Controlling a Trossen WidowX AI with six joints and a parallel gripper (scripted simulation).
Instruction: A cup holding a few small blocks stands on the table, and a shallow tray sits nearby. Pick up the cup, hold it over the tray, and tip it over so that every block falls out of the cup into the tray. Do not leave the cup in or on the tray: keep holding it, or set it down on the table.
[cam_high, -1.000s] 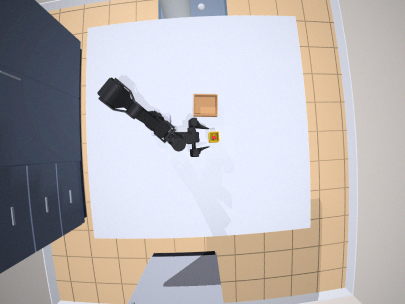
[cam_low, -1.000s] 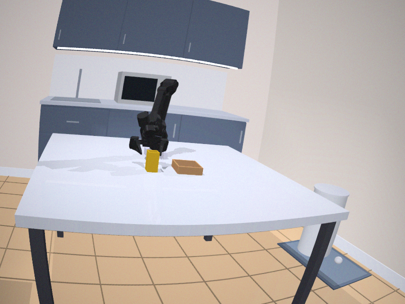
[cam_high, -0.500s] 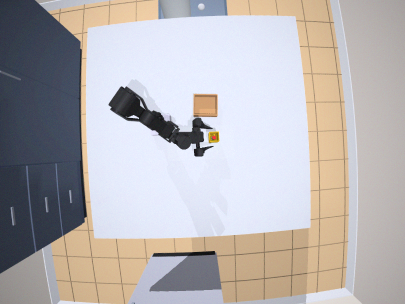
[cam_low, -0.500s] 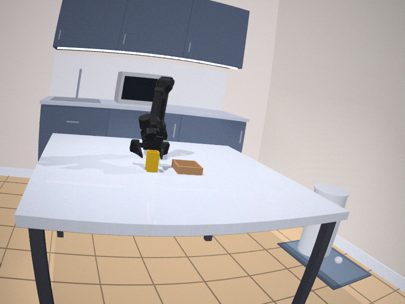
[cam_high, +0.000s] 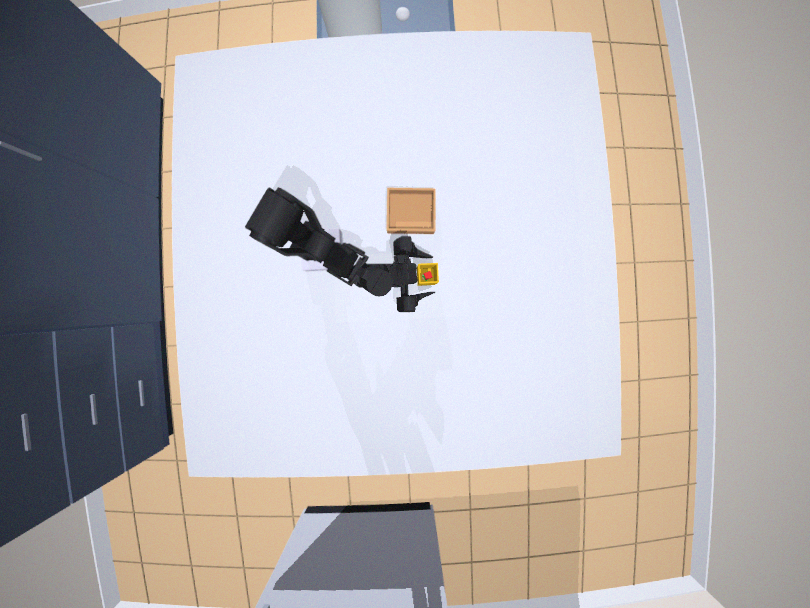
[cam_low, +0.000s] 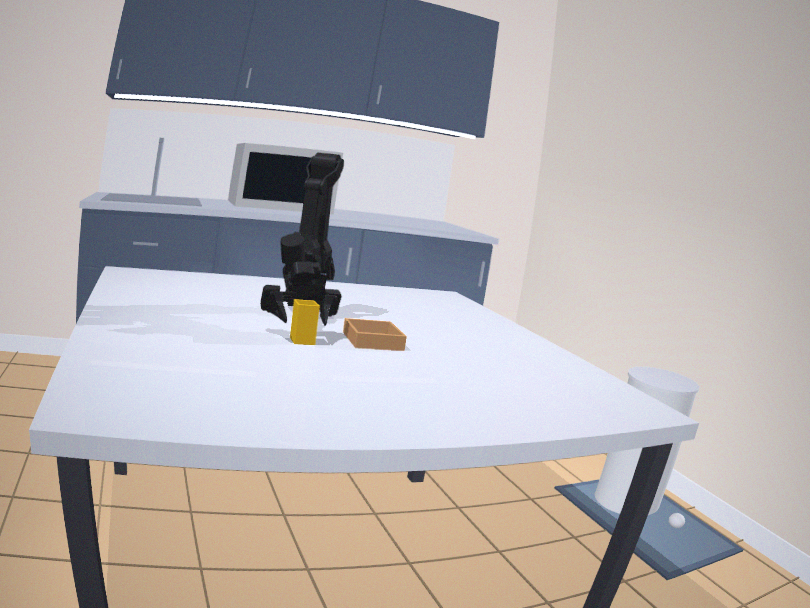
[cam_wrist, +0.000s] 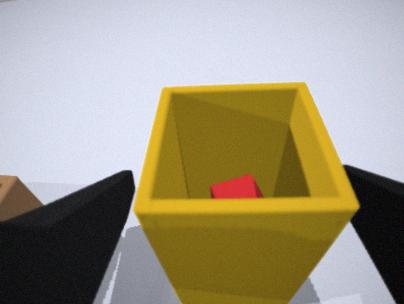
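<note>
Right now my gripper tip is 2 cm past the red block. Round my gripper tip: yellow square cup (2 cm behind, 2 cm below).
</note>
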